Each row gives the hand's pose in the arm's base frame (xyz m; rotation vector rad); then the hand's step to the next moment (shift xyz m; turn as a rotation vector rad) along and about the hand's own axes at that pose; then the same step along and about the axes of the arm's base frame.
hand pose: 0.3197 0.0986 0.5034 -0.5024 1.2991 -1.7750
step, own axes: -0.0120 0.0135 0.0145 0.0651 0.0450 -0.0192
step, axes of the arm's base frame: 0.0226 0.0004 -0.0049 -0.0320 -0.0465 -0.0587
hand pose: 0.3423 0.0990 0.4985 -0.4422 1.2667 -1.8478
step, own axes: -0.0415 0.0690 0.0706 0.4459 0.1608 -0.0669
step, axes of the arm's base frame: 0.1025 -0.0193 -0.0244 -0.2395 -0.3357 -0.2432
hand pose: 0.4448 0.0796 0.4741 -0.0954 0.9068 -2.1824
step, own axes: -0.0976 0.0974 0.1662 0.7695 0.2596 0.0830
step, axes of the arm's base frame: 0.1850 -0.0753 0.0821 -0.3583 -0.6857 -0.2605
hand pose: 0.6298 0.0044 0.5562 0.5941 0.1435 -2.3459
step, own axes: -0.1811 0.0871 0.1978 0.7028 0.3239 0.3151
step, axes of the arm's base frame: 0.1005 -0.0062 0.2634 -0.3600 -0.7537 -0.0200
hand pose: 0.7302 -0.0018 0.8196 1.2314 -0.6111 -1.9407
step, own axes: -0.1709 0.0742 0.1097 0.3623 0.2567 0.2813
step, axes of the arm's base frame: -0.0299 0.0908 0.1939 -0.2632 -0.4428 0.1047
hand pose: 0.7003 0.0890 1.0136 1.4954 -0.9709 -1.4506
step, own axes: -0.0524 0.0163 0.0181 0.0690 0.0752 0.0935
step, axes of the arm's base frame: -0.0199 0.0419 0.0344 -0.0897 -0.0957 0.0443
